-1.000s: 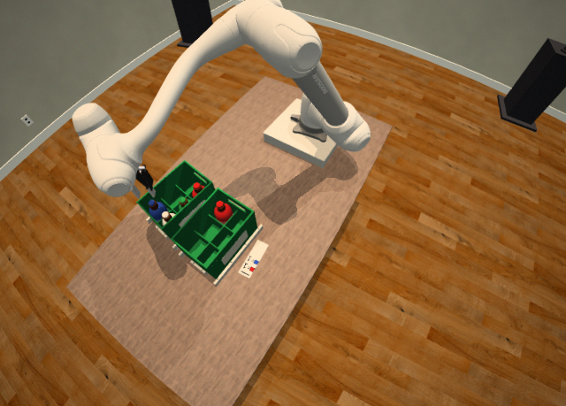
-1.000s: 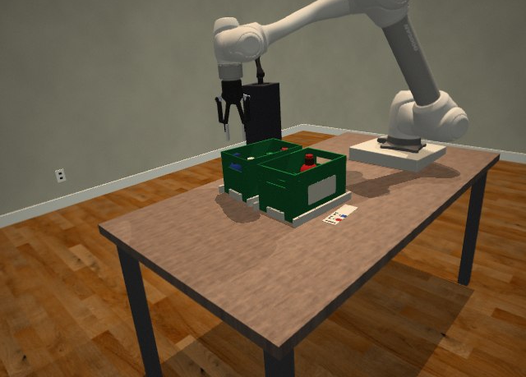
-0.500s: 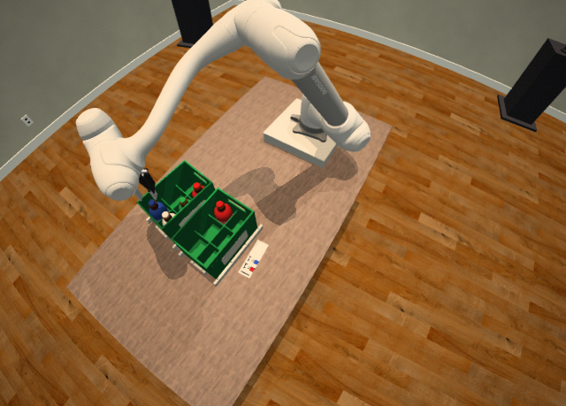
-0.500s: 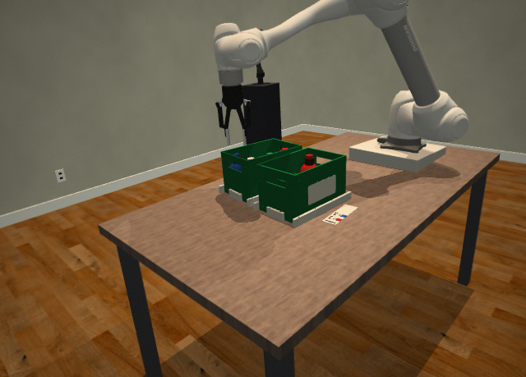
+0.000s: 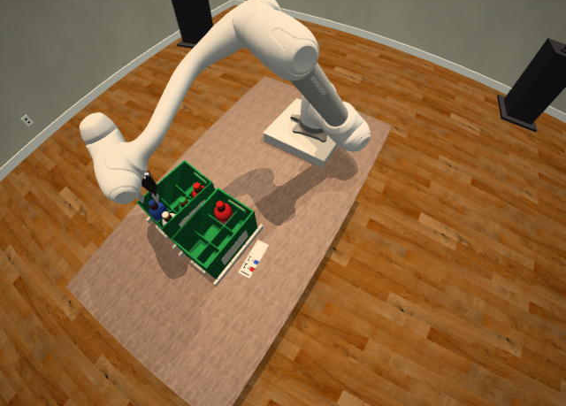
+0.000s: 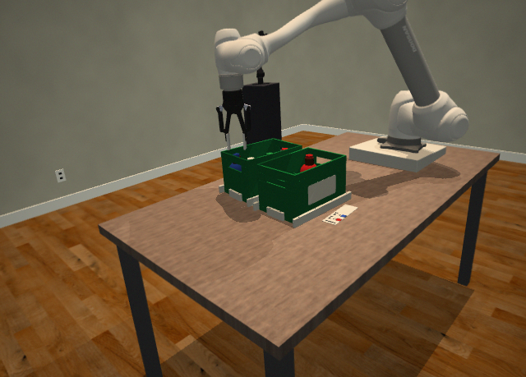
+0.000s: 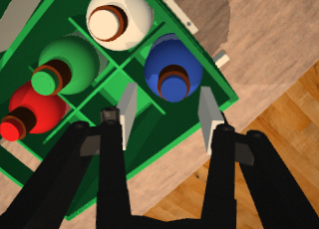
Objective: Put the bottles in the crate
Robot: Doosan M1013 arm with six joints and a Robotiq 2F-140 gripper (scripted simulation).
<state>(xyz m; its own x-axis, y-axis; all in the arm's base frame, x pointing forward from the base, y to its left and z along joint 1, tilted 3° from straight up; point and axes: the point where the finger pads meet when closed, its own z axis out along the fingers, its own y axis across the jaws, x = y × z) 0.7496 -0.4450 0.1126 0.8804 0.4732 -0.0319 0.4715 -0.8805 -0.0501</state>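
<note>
Now: hand 13 cm above the blue-label bottle. The rest, counted from my hand: white-label bottle (2 cm ahead, 8 cm to the left, 13 cm below); pick list (44 cm to the left, 21 cm below); green-label bottle (6 cm behind, 11 cm to the left, 13 cm below).
</note>
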